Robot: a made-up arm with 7 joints. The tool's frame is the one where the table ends. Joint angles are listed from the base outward.
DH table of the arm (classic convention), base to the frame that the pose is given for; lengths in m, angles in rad. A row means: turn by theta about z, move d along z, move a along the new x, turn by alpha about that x. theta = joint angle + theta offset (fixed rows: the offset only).
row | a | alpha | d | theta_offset
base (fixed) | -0.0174 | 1.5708 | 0.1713 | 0
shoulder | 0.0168 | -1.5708 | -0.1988 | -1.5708
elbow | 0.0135 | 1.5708 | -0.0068 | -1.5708
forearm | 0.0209 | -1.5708 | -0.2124 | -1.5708
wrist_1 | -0.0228 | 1.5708 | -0.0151 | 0
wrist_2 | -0.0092 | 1.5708 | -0.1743 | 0
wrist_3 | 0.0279 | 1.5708 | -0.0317 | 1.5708
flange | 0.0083 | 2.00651 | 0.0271 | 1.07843
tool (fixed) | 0 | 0 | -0.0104 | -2.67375
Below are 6 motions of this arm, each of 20 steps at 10 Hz.
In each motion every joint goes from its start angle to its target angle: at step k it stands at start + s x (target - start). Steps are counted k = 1, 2, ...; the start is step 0. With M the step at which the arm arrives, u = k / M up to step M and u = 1 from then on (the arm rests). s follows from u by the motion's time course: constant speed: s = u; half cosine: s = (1 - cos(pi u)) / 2; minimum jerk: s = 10 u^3 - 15 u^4 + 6 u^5.
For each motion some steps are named. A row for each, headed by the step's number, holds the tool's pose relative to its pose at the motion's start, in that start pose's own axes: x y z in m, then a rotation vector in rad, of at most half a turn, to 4 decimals.
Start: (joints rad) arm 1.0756 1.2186 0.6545 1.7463 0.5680 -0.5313 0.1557
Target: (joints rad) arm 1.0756 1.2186 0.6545 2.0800 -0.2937 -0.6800 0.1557
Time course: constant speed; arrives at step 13
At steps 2, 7, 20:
2: 0.0036 0.0034 -0.0005 0.0641 -0.0890 -0.1037
7: 0.0133 0.0150 -0.0018 0.2413 -0.3071 -0.3580
20: 0.0277 0.0340 -0.0019 0.4808 -0.5508 -0.6592

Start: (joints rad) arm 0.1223 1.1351 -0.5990 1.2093 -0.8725 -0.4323 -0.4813
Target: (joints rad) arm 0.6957 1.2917 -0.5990 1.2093 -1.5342 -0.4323 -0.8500
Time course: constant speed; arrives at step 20
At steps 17, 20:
17: -0.1133 0.0200 -0.0783 0.6057 0.3146 -0.4797
20: -0.1346 0.0278 -0.0840 0.6953 0.3492 -0.5738

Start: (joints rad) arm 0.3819 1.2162 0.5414 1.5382 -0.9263 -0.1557 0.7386
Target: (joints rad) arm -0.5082 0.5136 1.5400 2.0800 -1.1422 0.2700 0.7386
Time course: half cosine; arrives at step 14
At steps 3, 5, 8, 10, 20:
3: 0.0057 -0.0043 0.0189 -0.0628 0.0169 0.0330
5: 0.0088 -0.0144 0.0521 -0.1871 0.0504 0.0581
8: -0.0086 -0.0357 0.1201 -0.4640 0.1492 -0.0083
10: -0.0345 -0.0434 0.1606 -0.6273 0.2410 -0.1288
20: -0.0675 -0.0426 0.1942 -0.7514 0.3527 -0.2946

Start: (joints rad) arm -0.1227 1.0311 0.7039 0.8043 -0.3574 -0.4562 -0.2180
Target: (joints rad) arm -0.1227 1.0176 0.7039 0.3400 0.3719 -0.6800 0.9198
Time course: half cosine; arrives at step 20
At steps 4, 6, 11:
4: -0.0001 -0.0073 0.0018 -0.0979 -0.0622 0.0001
6: -0.0002 -0.0155 0.0042 -0.2047 -0.1346 0.0072
11: -0.0012 -0.0408 0.0142 -0.5048 -0.3760 0.0787

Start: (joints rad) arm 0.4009 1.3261 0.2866 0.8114 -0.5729 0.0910 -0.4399
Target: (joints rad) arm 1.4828 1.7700 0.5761 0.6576 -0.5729 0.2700 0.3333
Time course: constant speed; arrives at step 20
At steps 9, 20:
9: -0.0431 0.0217 -0.0852 -0.4068 0.2842 0.1019
20: -0.1458 -0.0142 -0.1183 -0.9668 0.5027 0.4692

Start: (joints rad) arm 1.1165 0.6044 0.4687 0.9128 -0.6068 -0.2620 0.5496
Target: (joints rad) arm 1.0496 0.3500 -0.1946 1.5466 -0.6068 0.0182 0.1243
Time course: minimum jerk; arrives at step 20
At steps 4, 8, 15, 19, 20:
4: 0.0070 0.0046 0.0032 0.0294 -0.0049 -0.0083
8: 0.0398 0.0244 0.0224 0.1669 -0.0397 -0.0196
15: 0.1050 0.0606 0.0936 0.4627 -0.1801 0.1133
19: 0.1133 0.0656 0.1095 0.5066 -0.2117 0.1588
20: 0.1134 0.0657 0.1097 0.5071 -0.2121 0.1593

